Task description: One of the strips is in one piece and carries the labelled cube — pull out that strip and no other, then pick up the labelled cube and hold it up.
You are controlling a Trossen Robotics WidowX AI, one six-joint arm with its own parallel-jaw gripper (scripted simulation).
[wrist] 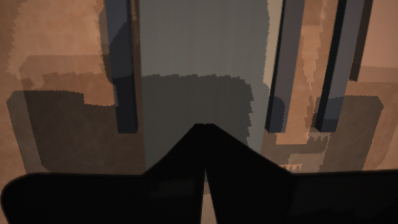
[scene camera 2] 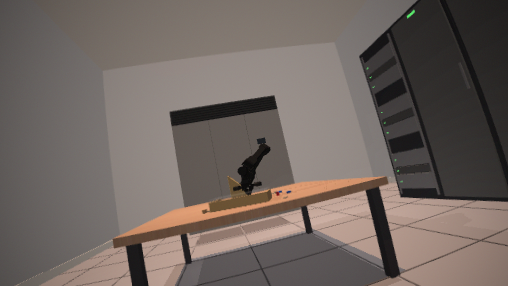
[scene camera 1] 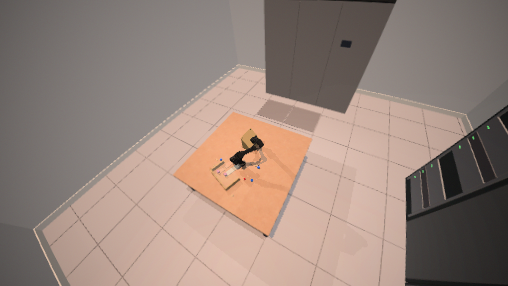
Labels:
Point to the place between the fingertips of my gripper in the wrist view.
At 203, 133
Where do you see a wooden frame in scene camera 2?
264, 195

